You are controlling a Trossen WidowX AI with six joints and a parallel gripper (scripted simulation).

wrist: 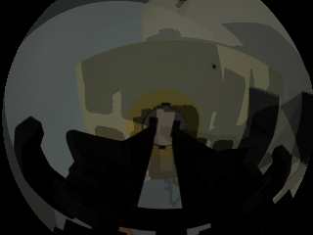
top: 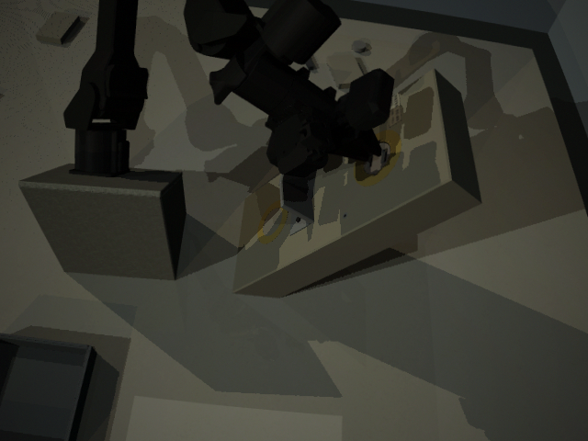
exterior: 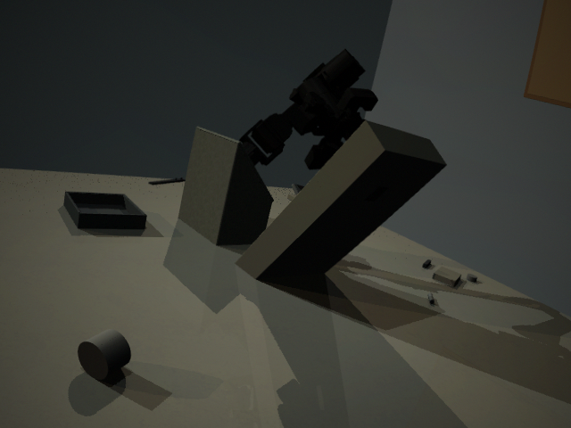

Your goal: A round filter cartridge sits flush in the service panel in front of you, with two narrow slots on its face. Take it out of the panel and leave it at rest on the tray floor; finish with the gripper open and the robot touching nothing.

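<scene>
The round filter cartridge lies 2 cm ahead of my gripper tip and 1 cm below it. The rest, counted from my gripper tip: dark tray: 40 cm behind, 31 cm to the right, 23 cm below; then tan service panel: 9 cm below, 3 cm behind.
</scene>
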